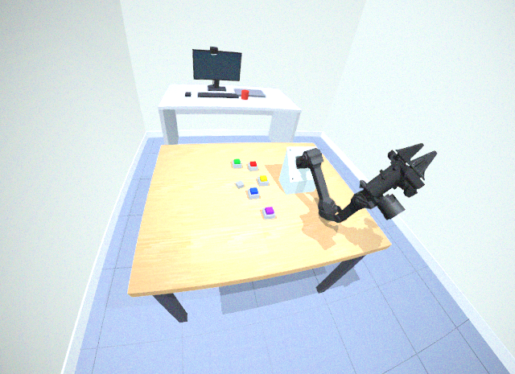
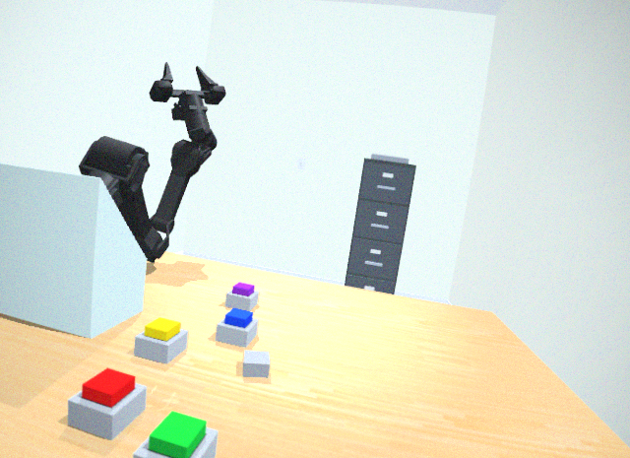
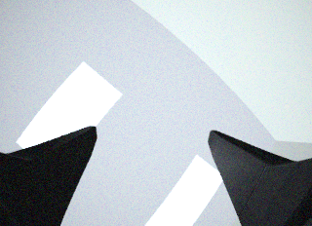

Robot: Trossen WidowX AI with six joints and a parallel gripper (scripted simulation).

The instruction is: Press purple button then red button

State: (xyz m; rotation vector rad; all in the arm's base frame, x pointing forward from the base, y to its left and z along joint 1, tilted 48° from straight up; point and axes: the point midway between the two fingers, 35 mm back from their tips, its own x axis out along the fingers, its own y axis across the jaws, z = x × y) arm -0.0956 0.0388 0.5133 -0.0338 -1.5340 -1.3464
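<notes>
My gripper tip is now 310 mm short of the purple button, 240 mm to the left of it and 480 mm above it. The rest, counted from my gripper tip: blue button (350 mm ahead, 370 mm to the right, 480 mm below); yellow button (280 mm ahead, 450 mm to the right, 480 mm below); small grey block (400 mm ahead, 440 mm to the right, 500 mm below).
</notes>
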